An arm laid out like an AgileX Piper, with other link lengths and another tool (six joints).
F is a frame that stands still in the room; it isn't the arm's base.
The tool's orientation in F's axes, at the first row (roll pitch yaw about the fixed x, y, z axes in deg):
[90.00, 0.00, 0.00]
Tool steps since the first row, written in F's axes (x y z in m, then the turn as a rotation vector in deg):
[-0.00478, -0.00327, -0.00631, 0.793, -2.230, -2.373]
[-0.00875, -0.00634, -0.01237, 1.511, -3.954, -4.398]
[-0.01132, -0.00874, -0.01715, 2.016, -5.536, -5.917]
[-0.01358, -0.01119, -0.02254, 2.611, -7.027, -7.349]
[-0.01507, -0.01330, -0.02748, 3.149, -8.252, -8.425]
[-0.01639, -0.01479, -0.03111, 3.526, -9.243, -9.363]
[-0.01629, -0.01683, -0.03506, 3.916, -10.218, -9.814]
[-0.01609, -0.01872, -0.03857, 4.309, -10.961, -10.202]
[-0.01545, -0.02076, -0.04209, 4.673, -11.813, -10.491]
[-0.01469, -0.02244, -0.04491, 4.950, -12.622, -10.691]
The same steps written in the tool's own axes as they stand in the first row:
[-0.00478, -0.00631, 0.00327, 0.793, -2.373, 2.230]
[-0.00875, -0.01237, 0.00634, 1.511, -4.398, 3.954]
[-0.01132, -0.01715, 0.00874, 2.016, -5.917, 5.536]
[-0.01358, -0.02254, 0.01119, 2.611, -7.349, 7.027]
[-0.01507, -0.02748, 0.01330, 3.149, -8.425, 8.252]
[-0.01639, -0.03111, 0.01479, 3.526, -9.363, 9.243]
[-0.01629, -0.03506, 0.01683, 3.916, -9.814, 10.218]
[-0.01609, -0.03857, 0.01872, 4.309, -10.202, 10.961]
[-0.01545, -0.04209, 0.02076, 4.673, -10.491, 11.813]
[-0.01469, -0.04491, 0.02244, 4.950, -10.691, 12.622]

